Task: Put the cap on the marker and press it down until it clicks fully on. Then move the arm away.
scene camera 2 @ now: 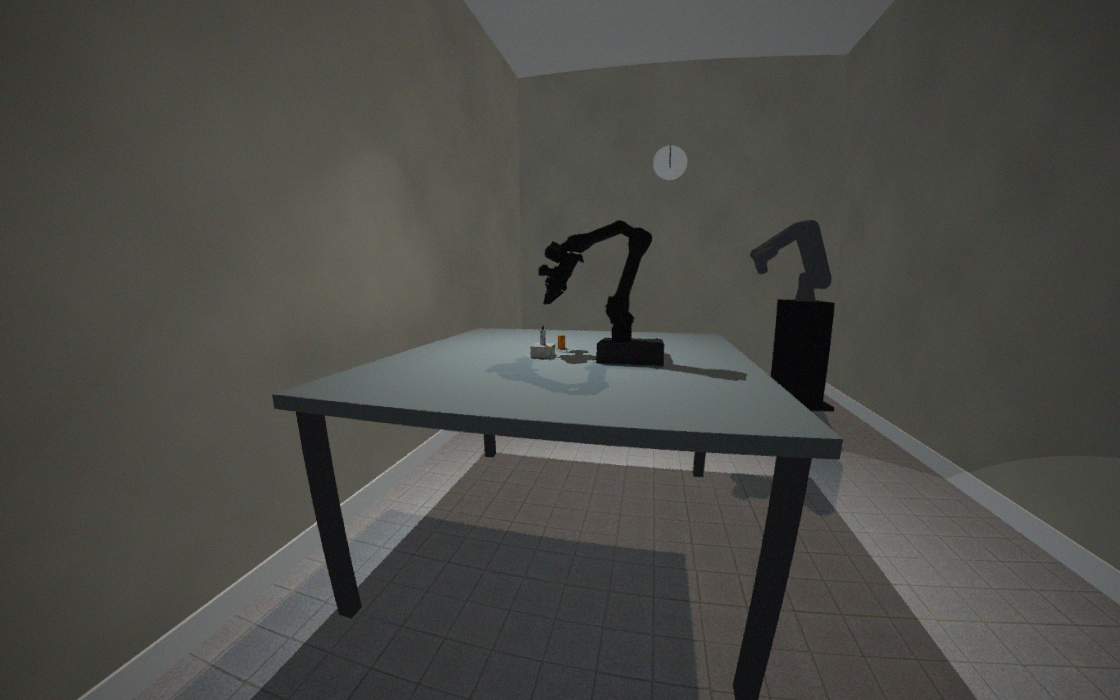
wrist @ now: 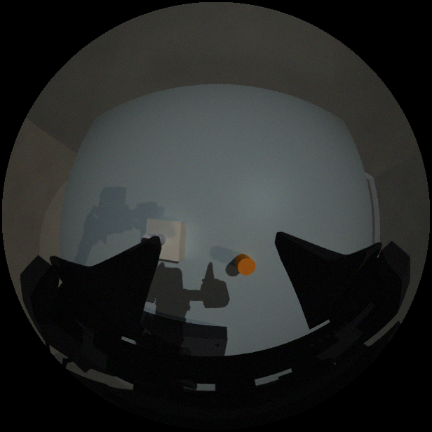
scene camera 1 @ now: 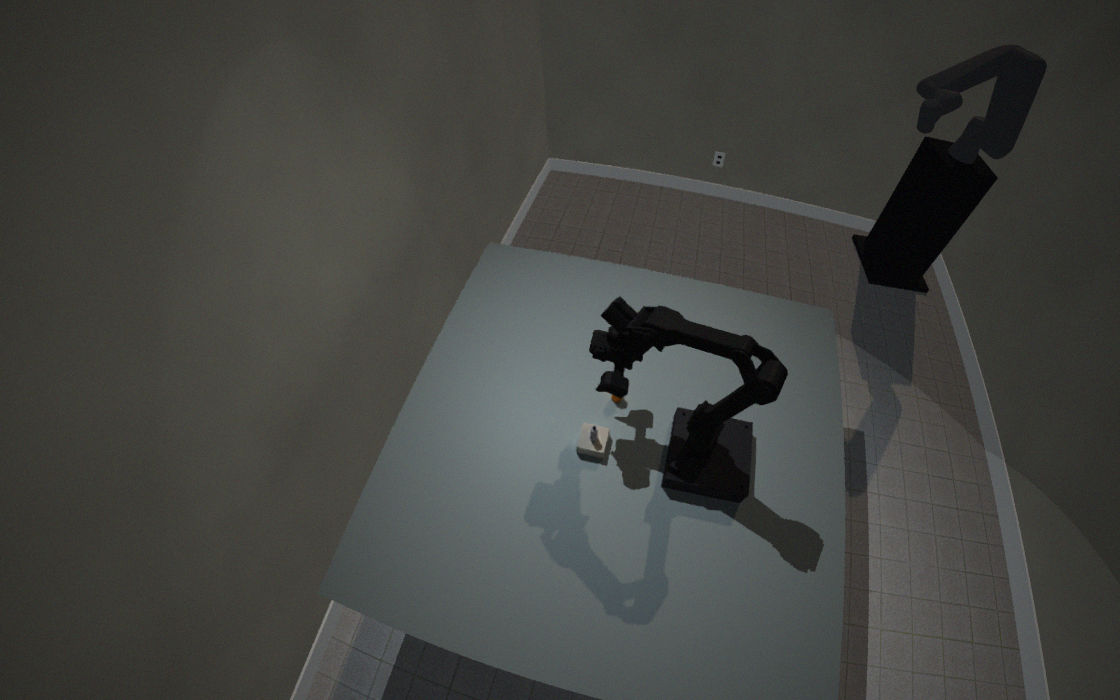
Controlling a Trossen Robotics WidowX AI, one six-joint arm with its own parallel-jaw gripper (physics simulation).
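Where they show: gripper, fingertip midpoint: (scene camera 2: 546, 304) (scene camera 1: 599, 375); arm's base at its link origin: (scene camera 2: 622, 340) (scene camera 1: 700, 446).
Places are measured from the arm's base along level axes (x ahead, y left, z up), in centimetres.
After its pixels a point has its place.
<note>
The orange cap (scene camera 1: 616, 398) @[x 23.2, y -13.5, z -3.7 cm] (scene camera 2: 561, 341) @[x 22.9, y -13.5, z -2.8 cm] (wrist: 246, 265) stands upright on the table, apart from the marker. The pale marker (scene camera 1: 594, 434) @[x 27.9, y 1.0, z 2.4 cm] (scene camera 2: 542, 336) @[x 28.1, y 1.0, z 1.4 cm] (wrist: 154, 240) stands upright in a cream block (scene camera 1: 584, 446) @[x 30.1, y 2.9, z -1.9 cm] (scene camera 2: 542, 351) @[x 27.8, y 3.8, z -3.5 cm] (wrist: 173, 242), with its dark tip up and uncovered. My gripper (scene camera 2: 547, 298) @[x 28.3, y -10.9, z 12.1 cm] (wrist: 218, 240) is wide open and empty, pointing down well above the table. In the wrist view the cap shows between the fingers, lower down and nearer the right finger. The left fingertip overlaps the edge of the marker and block in that view. The cap's underside is hidden.
The arm's dark base (scene camera 1: 735, 462) @[x -9.6, y 3.7, z 0.3 cm] (scene camera 2: 630, 351) @[x -2.2, y 11.4, z -1.6 cm] stands on the table (scene camera 1: 462, 528) @[x 57.8, y 28.9, z -6.0 cm] (scene camera 2: 429, 392) @[x 50.0, y 47.1, z -5.9 cm] to the right of the block and cap. Arm shadows fall around the block. A black pedestal (scene camera 1: 929, 214) (scene camera 2: 802, 350) stands on the floor beyond the table.
</note>
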